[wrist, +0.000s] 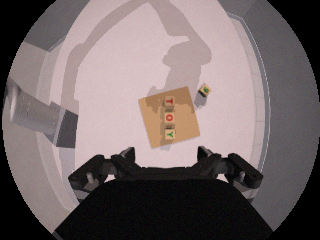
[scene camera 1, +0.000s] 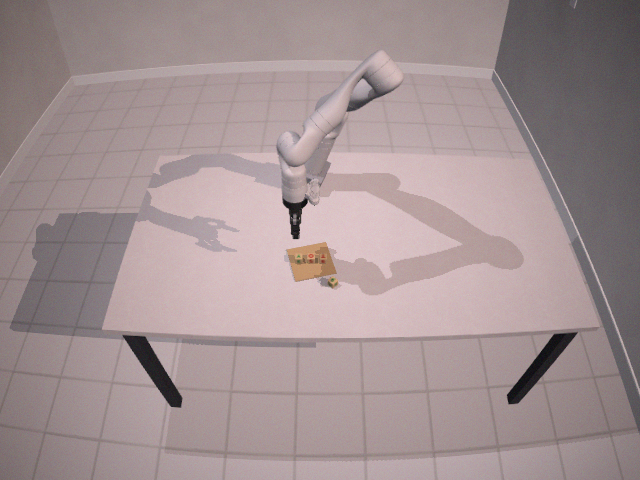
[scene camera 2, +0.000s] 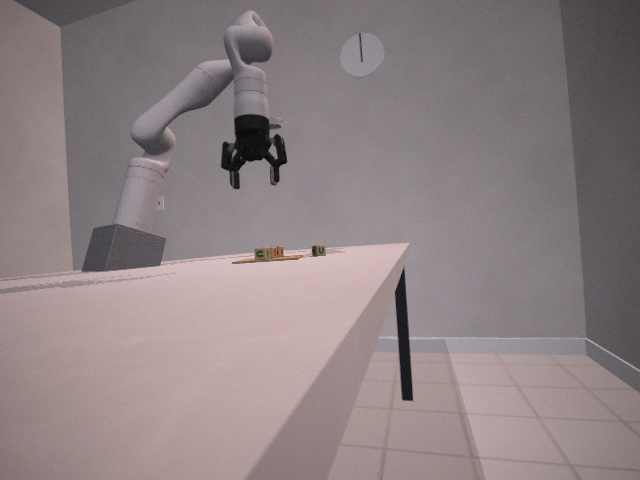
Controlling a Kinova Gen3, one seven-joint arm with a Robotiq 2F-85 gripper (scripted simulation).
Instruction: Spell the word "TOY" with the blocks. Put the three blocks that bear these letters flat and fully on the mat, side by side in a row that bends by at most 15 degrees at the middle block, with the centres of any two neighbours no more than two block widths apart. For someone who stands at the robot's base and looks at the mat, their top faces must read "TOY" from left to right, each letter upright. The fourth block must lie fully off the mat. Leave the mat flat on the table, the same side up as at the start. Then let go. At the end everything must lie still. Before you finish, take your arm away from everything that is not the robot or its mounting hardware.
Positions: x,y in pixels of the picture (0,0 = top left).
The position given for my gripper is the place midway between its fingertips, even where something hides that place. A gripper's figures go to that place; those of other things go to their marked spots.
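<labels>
My gripper [wrist: 166,154] is 160 mm from the lens, and there's a mat [wrist: 152,107] that is 310 mm from the lens.
</labels>
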